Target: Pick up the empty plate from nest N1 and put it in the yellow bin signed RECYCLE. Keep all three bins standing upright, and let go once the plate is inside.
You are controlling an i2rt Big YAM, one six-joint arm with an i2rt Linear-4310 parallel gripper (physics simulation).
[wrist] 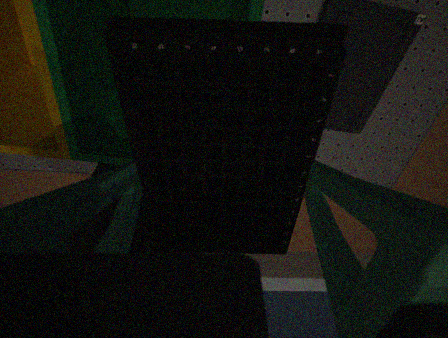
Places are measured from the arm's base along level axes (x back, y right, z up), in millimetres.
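Where they show: gripper, fingertip midpoint: (223,170).
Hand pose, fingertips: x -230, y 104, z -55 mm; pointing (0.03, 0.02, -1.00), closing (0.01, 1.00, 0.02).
After its pixels a point has its place.
The plate (215,115) @[z -57, x -260, y 101 mm] is a black, nearly rectangular microplate with small pale marks along its far edge and right edge. It fills the middle of the wrist view. My gripper (223,170) @[z -55, x -230, y 104 mm] has green fingers on the plate's left and right sides and is shut on it. The yellow bin (43,80) @[z -128, x -252, y -14 mm] shows in part at the upper left, to the left of the plate. Its RECYCLE sign does not show, and nest N1 cannot be made out. The view is dark and grainy.
A green bin (92,90) @[z -170, x -229, y -5 mm] stands directly beside the yellow bin, partly hidden behind the plate. A grey perforated board (390,125) @[z -307, x -117, y 369 mm] with a dark rectangular patch (372,65) @[z -296, x -211, y 302 mm] lies at the upper right. Brown surface, a pale strip (295,284) and a blue area show lower down.
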